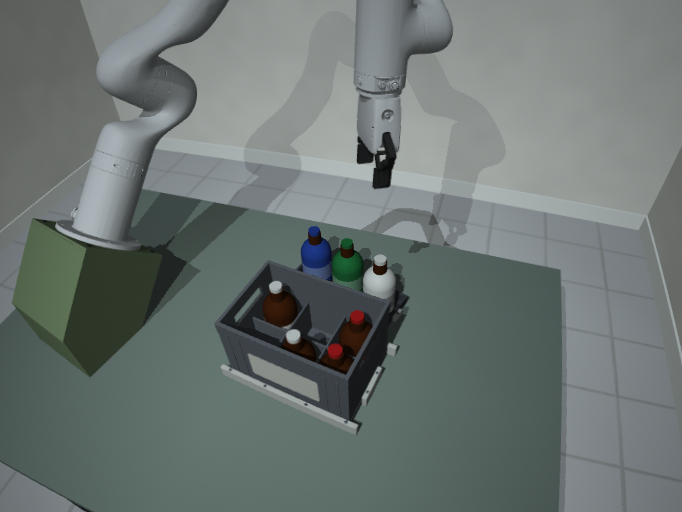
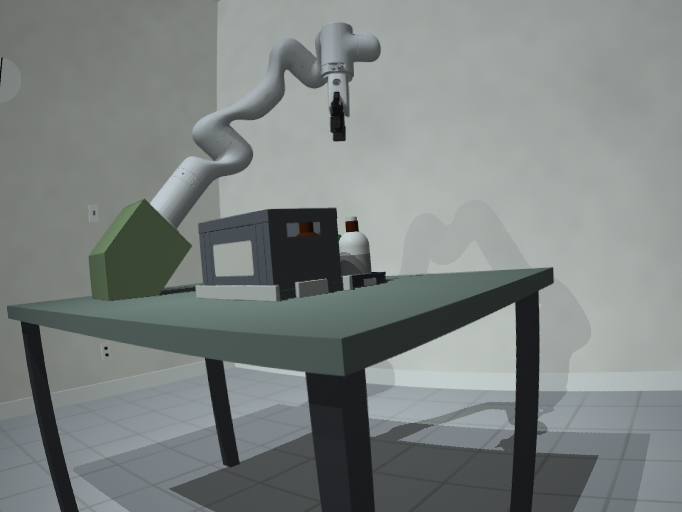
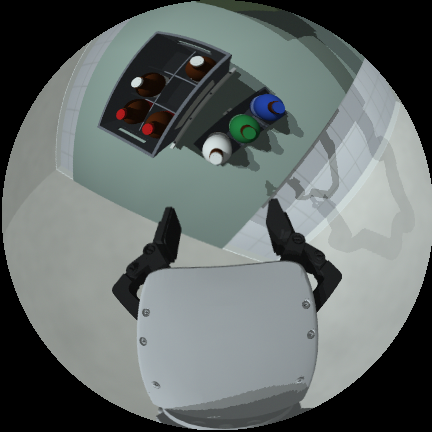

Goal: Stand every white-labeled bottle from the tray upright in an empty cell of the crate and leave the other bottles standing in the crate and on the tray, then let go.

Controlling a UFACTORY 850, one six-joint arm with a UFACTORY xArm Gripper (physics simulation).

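Observation:
A white bottle (image 1: pixel 379 283) (image 2: pixel 354 245) (image 3: pixel 216 148) with a white cap, a green bottle (image 1: pixel 347 267) (image 3: pixel 243 128) and a blue bottle (image 1: pixel 316 254) (image 3: pixel 266 106) stand upright in a row on the dark tray (image 1: pixel 404 302) (image 2: pixel 380 275). The grey crate (image 1: pixel 234 347) (image 2: pixel 302 259) (image 3: pixel 167 42) beside it has six cells. Four hold brown bottles, two white-capped and two red-capped. The middle cell on the tray side and the opposite corner cell at the white-capped end are empty. My gripper (image 1: pixel 372 165) (image 2: pixel 338 132) (image 3: pixel 221 213) is open and empty, high above the bottles.
Light rails (image 1: pixel 286 397) (image 2: pixel 236 292) lie along the crate's base, with short light blocks (image 1: pixel 372 385) (image 2: pixel 311 287) at its end. The green arm pedestal (image 1: pixel 99 297) (image 2: pixel 132 259) stands on the table (image 1: pixel 468 385) (image 2: pixel 341 319) to the left of the crate.

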